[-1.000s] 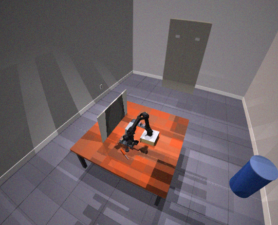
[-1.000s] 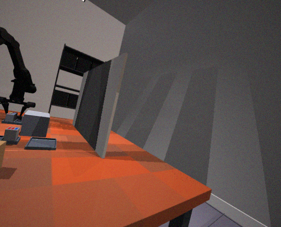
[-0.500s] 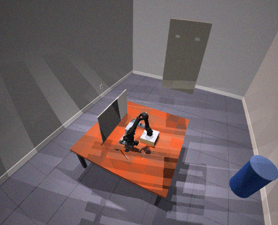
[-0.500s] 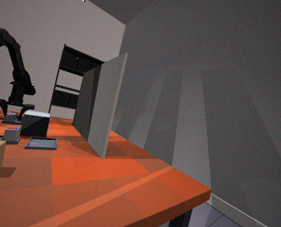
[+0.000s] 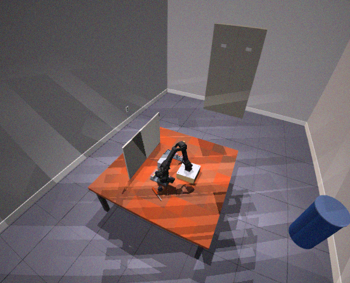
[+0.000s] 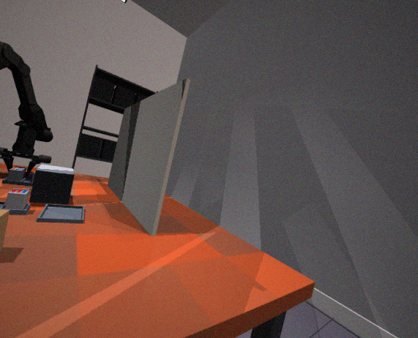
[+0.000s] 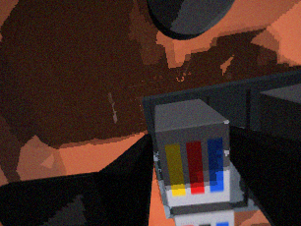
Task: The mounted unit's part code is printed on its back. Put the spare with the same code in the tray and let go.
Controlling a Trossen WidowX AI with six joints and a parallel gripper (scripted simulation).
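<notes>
Right now my gripper tip is 38 cm to the left of the grey tray, 24 cm short of it and 1 cm above it. From my gripper tip the other things lie so: dark disc (9 cm to the left, 1 cm below); then dark rack (8 cm ahead, 2 cm to the right, 1 cm below); then grey mounted unit (20 cm to the right, 16 cm ahead, 3 cm above).
</notes>
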